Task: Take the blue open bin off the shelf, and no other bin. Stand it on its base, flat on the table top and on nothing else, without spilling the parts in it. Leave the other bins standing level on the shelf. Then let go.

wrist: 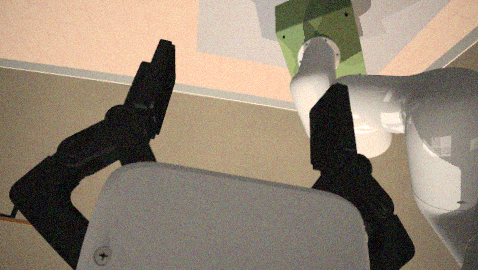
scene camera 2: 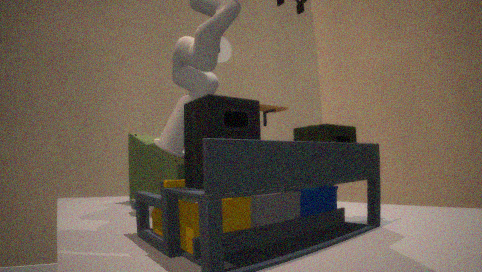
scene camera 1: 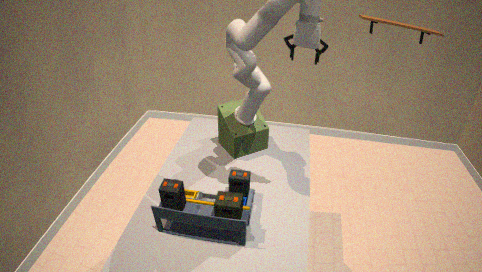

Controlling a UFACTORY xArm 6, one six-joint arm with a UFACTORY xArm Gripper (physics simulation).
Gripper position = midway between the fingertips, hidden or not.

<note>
I see my gripper [scene camera 1: 303, 61], a blue bin [scene camera 2: 317, 200] and a yellow bin [scene camera 2: 236, 215].
My gripper shows as well in the wrist view [wrist: 251, 78]. The wrist view does not show the blue bin: it is out of frame. The wrist view misses the yellow bin: it is out of frame.
</note>
